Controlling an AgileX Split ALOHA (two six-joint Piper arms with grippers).
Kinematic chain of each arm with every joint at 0, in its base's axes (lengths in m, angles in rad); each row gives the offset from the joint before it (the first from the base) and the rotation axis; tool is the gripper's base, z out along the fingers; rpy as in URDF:
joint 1: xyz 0 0 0.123 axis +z
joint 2: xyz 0 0 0 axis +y
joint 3: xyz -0.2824 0 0.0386 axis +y
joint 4: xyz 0.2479 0 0.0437 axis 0.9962 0 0.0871
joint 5: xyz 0 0 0 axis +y
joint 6: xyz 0.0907 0 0.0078 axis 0.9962 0 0.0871
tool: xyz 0 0 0 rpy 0 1.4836 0
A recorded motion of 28 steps. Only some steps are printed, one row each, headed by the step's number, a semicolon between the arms.
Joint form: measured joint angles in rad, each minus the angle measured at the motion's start. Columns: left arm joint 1, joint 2, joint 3, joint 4, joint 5, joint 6; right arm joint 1, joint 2, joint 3, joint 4, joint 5, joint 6.
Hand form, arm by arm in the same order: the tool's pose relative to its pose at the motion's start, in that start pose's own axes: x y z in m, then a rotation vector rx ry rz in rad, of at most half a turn. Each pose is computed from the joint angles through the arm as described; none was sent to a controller.
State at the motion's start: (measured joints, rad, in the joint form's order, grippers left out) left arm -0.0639 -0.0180 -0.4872 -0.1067 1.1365 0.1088; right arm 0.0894 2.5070 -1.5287 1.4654 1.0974 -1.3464
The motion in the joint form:
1: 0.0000 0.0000 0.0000 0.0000 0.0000 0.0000; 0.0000 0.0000 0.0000 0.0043 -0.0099 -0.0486
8: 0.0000 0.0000 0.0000 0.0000 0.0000 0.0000; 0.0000 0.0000 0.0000 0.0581 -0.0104 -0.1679
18: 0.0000 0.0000 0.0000 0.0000 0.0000 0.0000; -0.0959 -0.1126 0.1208 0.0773 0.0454 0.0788
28: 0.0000 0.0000 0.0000 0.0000 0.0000 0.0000; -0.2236 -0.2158 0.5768 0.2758 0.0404 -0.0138
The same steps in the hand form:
1: 0.0000 0.0000 0.0000 0.0000 0.0000 0.0000; -0.0005 -0.0008 0.0000 0.0089 -0.0057 -0.0466
8: 0.0000 0.0000 0.0000 0.0000 0.0000 0.0000; -0.0048 0.0001 -0.0001 0.0031 -0.0526 -0.1411
18: 0.0000 0.0000 0.0000 0.0000 0.0000 0.0000; -0.0059 0.0114 -0.0503 -0.0208 -0.1308 0.1559
28: 0.0000 0.0000 0.0000 0.0000 0.0000 0.0000; 0.0813 0.0081 -0.0906 0.0218 -0.2764 0.5142

